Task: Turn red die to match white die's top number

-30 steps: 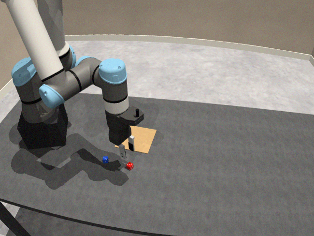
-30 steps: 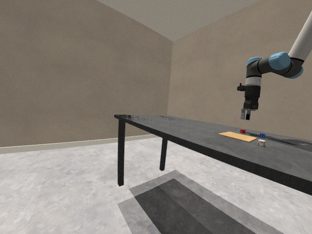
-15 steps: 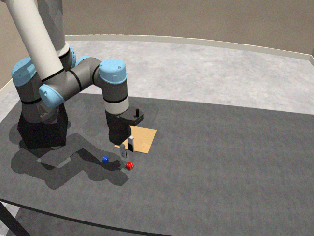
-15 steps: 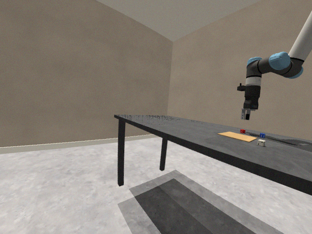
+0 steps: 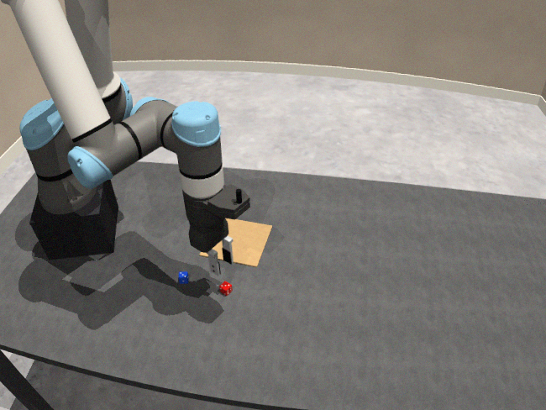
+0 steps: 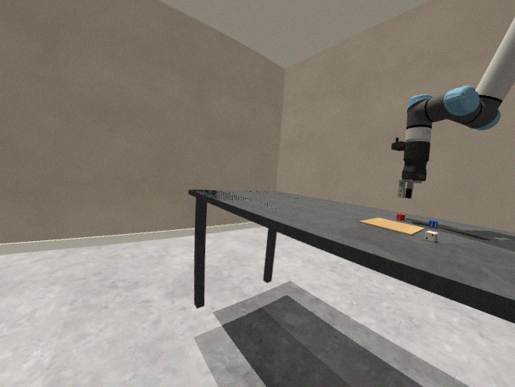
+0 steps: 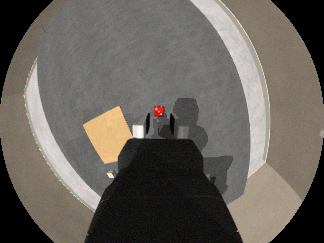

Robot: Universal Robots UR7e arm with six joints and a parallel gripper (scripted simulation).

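The red die is 90 mm below my hand. Round my hand: blue die: 100 mm behind, 90 mm below, 20 mm to the left; then white die: 240 mm to the left, 90 mm below, 90 mm behind; then tan mat: 160 mm to the left, 100 mm below, 10 mm ahead.
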